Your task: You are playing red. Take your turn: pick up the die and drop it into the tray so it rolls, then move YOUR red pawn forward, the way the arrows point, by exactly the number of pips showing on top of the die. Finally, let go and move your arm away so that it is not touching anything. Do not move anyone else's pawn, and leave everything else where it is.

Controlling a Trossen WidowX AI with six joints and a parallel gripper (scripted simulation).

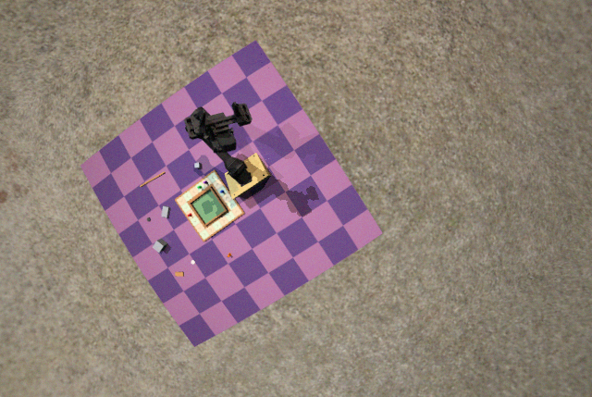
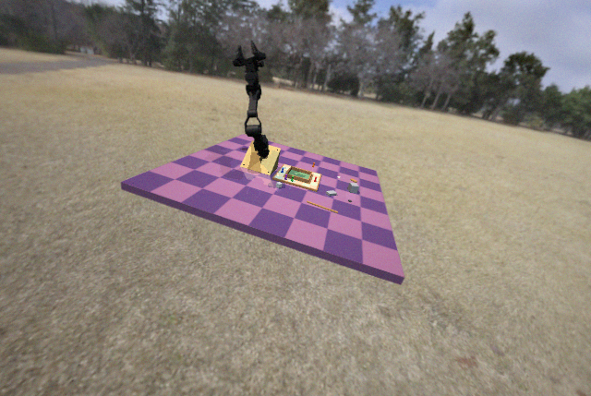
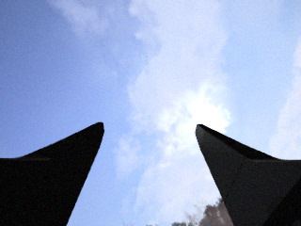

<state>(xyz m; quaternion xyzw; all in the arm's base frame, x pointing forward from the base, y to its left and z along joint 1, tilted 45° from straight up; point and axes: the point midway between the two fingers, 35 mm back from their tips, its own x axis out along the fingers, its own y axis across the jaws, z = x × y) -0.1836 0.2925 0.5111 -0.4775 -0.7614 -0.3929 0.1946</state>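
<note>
The white die lies 360 mm ahead of my gripper tip, 50 mm to the right of it and 710 mm below it. Also, from my gripper tip: green tray: 410 mm ahead, 180 mm to the left, 710 mm below.
</note>
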